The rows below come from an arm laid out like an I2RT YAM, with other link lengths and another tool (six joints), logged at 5 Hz.
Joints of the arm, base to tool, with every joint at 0 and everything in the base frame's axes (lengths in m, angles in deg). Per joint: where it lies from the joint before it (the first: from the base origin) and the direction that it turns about. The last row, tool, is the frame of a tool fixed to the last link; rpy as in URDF.
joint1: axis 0 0 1 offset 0.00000 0.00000 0.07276
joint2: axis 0 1 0 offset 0.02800 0.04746 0.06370
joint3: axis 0 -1 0 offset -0.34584 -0.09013 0.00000
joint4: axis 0 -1 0 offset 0.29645 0.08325 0.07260
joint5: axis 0 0 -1 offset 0.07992 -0.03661 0.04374
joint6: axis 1 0 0 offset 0.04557 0.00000 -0.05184
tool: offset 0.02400 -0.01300 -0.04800 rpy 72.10 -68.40 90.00
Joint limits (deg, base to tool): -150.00..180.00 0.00..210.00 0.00..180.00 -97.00..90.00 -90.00..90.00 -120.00..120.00
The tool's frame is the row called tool.
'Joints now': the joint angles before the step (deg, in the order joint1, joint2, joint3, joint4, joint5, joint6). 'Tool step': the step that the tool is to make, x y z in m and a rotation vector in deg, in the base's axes. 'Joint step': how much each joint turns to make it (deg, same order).
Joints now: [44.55 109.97 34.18 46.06 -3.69 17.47]
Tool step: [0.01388 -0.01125 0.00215 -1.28 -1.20 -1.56]
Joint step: [-2.31 -0.25 0.51 -0.90 0.22 -1.90]
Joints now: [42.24 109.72 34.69 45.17 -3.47 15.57]
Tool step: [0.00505 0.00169 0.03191 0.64 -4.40 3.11]
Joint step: [-0.14 -5.10 0.83 -2.52 -1.70 -3.73]
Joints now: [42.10 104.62 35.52 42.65 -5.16 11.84]
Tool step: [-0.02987 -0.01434 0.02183 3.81 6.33 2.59]
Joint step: [-0.30 -7.99 -3.31 -6.14 -5.80 5.01]
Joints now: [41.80 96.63 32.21 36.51 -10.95 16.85]
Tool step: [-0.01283 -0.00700 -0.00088 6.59 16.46 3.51]
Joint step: [-3.40 -0.01 0.56 -5.74 -13.90 10.47]
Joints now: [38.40 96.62 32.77 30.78 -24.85 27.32]
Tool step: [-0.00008 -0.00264 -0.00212 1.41 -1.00 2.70]
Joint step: [-0.65 0.34 -0.83 2.13 -3.09 -1.55]
